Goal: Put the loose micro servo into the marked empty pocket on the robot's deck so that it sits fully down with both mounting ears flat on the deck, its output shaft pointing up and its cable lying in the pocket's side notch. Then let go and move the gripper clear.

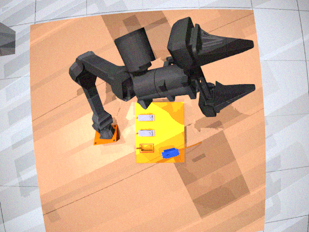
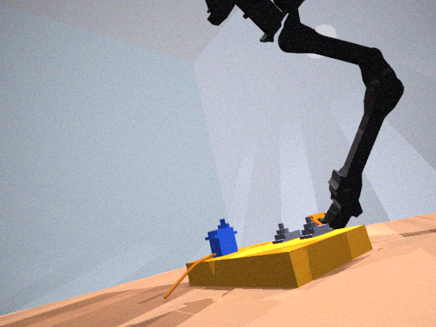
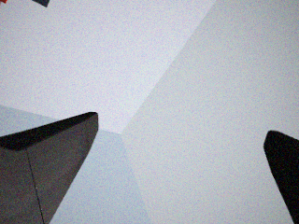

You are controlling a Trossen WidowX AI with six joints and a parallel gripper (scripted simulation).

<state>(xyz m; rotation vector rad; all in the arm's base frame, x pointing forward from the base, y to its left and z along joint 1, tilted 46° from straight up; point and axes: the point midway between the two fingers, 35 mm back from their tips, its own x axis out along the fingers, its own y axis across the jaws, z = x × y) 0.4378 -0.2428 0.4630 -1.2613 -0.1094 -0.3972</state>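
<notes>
My gripper tip is 61 cm above the yellow deck, 16 cm to the left of it and 8 cm past it.
</notes>
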